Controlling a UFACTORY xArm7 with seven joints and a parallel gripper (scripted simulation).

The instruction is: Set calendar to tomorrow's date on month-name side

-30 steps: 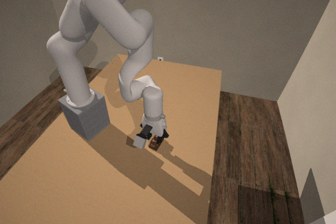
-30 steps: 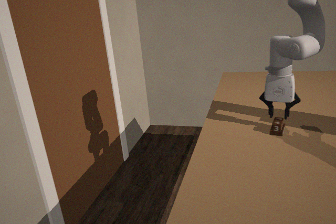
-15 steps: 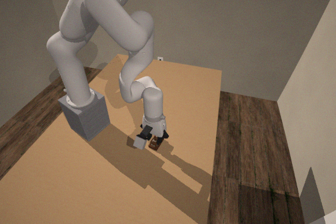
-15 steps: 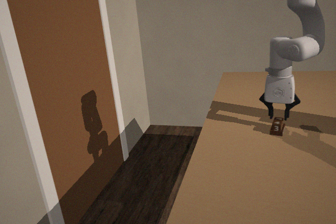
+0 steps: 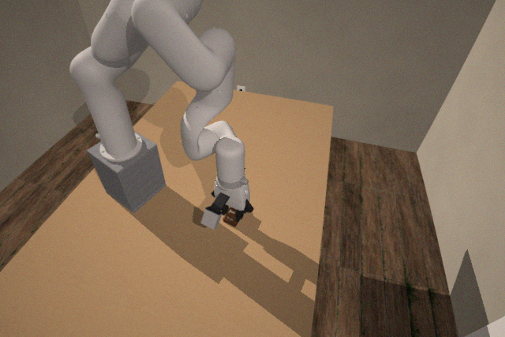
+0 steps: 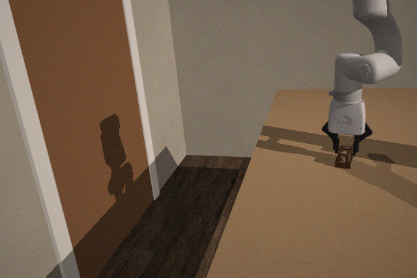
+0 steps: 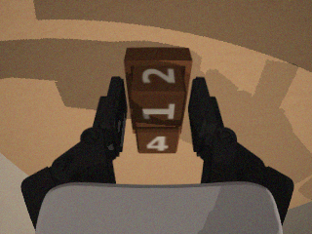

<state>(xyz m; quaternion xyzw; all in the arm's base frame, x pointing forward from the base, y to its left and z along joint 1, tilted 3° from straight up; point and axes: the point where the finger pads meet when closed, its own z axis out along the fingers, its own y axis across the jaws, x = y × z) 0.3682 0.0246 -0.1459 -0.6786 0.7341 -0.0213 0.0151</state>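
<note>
My gripper is now 20 mm above the digit cube. The rest, counted from my hand: brown calendar tray (30 mm below, 20 mm to the left).
</note>
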